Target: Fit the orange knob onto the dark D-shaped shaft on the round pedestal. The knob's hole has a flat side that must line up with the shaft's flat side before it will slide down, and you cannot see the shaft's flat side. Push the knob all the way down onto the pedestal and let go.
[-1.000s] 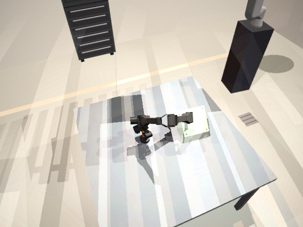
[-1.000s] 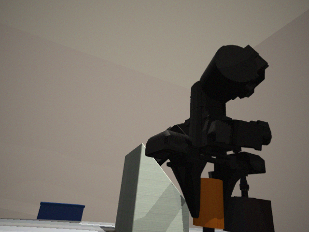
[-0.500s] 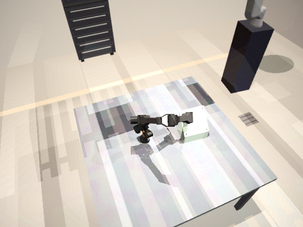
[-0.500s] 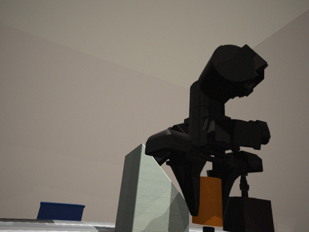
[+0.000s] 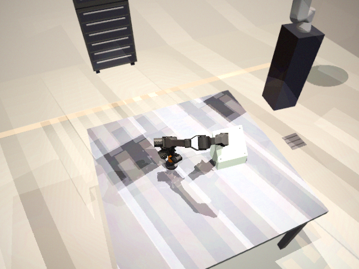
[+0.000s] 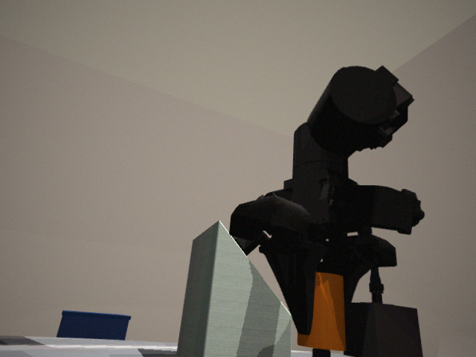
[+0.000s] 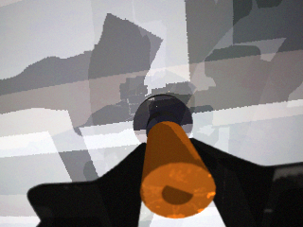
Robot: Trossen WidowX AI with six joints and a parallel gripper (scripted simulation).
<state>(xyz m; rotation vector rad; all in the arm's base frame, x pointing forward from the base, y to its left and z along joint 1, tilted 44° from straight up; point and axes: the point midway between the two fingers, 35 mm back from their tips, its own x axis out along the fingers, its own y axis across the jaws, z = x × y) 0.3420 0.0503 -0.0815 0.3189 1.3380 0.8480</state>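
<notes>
Right now my gripper tip is 2 cm below the orange knob. The rest, counted from my gripper tip: dark pedestal 4 cm below.
</notes>
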